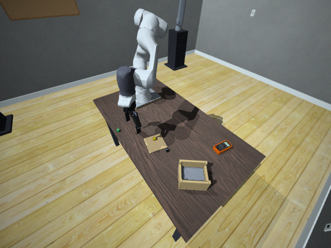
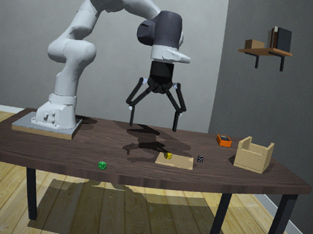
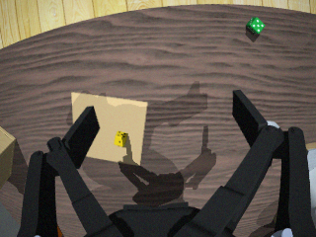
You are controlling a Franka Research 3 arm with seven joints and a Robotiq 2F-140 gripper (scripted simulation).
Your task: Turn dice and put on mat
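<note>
Now: hand 15 cm past the green die, 14 cm above it and 8 cm to the left of it. The rest, counted from my hand: yellow die: 14 cm below, 11 cm to the left, 9 cm ahead; black die: 22 cm ahead, 14 cm to the left, 14 cm below; tan mat: 15 cm below, 12 cm ahead, 10 cm to the left.
</note>
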